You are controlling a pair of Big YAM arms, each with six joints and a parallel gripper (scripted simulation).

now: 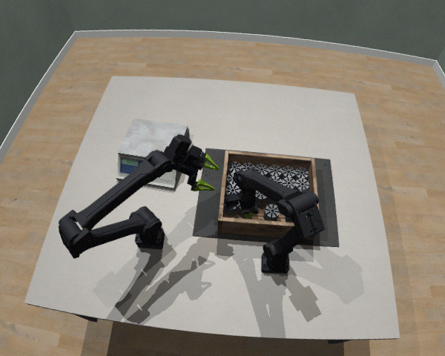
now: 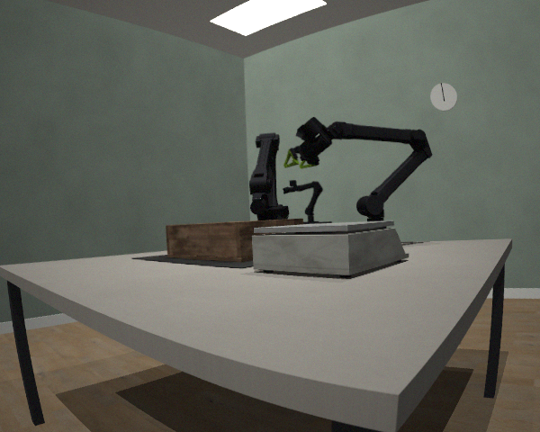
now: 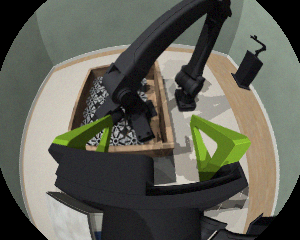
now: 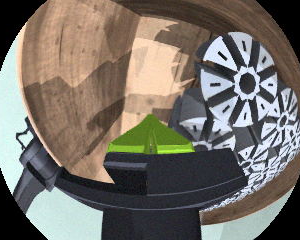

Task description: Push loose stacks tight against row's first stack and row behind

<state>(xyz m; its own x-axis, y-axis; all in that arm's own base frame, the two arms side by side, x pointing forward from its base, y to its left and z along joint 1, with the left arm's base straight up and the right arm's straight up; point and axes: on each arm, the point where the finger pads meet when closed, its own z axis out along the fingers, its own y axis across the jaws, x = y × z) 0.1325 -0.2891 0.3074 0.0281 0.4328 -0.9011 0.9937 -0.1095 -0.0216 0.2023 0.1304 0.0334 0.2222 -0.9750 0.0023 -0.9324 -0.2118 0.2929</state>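
Note:
Right now my right hand is 13 cm short of the wooden crate, 8 cm to the left of it and 1 cm above it. Round my right hand: dark mat 17 cm ahead, 8 cm to the right, 5 cm below.

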